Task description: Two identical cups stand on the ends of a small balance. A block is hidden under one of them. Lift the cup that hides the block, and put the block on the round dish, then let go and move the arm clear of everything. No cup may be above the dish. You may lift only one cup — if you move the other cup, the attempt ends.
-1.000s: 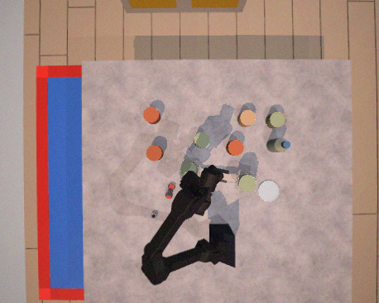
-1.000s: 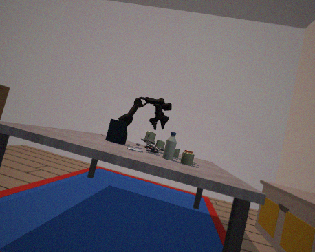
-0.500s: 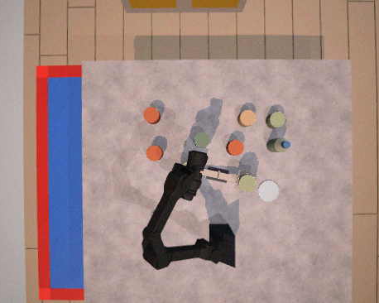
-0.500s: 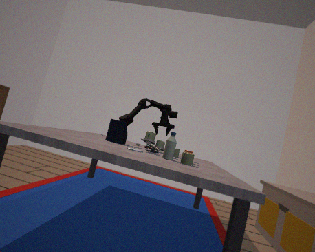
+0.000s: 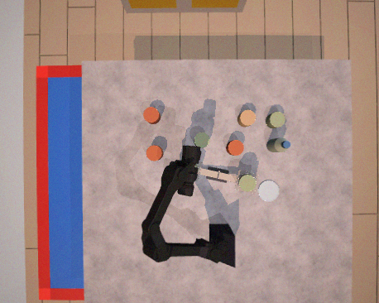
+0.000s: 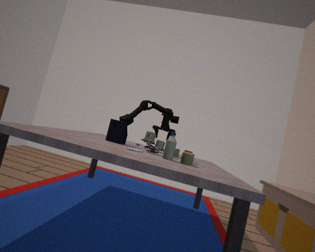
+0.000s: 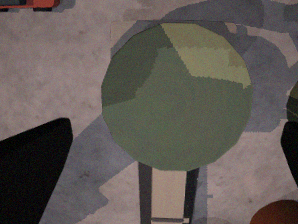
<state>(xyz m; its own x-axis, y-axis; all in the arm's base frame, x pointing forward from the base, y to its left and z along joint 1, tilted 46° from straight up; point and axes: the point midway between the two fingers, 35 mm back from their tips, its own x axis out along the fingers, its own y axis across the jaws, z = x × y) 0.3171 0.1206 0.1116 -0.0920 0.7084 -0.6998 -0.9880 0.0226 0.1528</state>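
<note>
Now: gripper tip 70 mm above the pale block. Also, from my gripper tip: red object 110 mm behind, 80 mm to the left, 90 mm below; balance 20 mm behind, 140 mm to the right, 70 mm below; white round dish 80 mm behind, 380 mm to the right, 100 mm below.
</note>
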